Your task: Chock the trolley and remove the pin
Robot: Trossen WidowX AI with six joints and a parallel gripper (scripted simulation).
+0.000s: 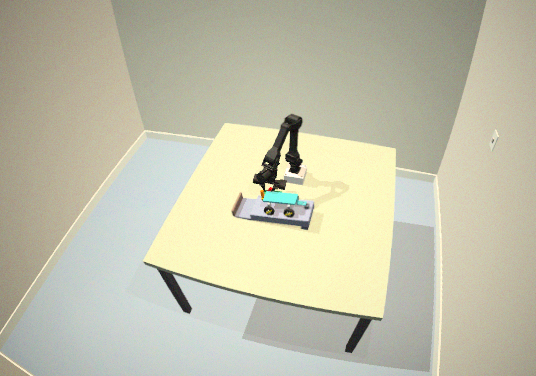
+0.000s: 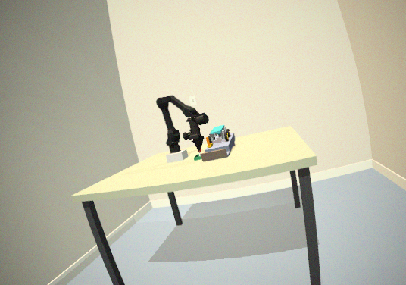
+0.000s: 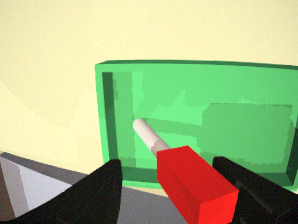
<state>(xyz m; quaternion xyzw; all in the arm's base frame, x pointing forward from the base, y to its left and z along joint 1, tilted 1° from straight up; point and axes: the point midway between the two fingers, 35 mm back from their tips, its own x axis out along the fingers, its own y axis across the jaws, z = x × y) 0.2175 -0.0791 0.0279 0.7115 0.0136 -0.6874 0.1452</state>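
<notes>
My gripper tip is now 1 cm past the green tray, 2 cm to the right of it and 6 cm above it. The rest, counted from my gripper tip: yellow chock (7 cm ahead, 2 cm to the left, 3 cm above); grey ramp (11 cm ahead, 13 cm to the left); red-headed stop pin (right at my gripper tip).
</notes>
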